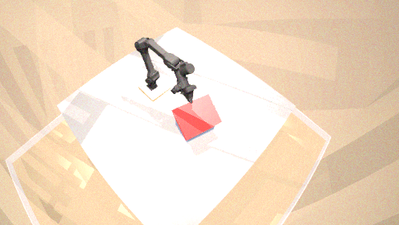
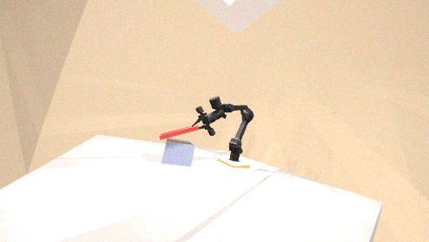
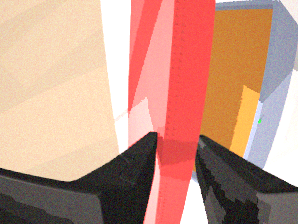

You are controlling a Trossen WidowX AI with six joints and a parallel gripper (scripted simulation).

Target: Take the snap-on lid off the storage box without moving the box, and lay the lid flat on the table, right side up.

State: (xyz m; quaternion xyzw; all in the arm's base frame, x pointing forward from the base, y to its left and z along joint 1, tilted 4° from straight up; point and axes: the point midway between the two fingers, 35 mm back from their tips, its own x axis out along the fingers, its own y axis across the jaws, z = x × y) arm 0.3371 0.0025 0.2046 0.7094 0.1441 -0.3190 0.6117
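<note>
Now: the red lid 70 mm ahead of my gripper tip, 20 mm to the right of it and 30 mm below it. From my gripper tip the other things lie so: storage box (50 mm ahead, 10 mm to the right, 140 mm below).
</note>
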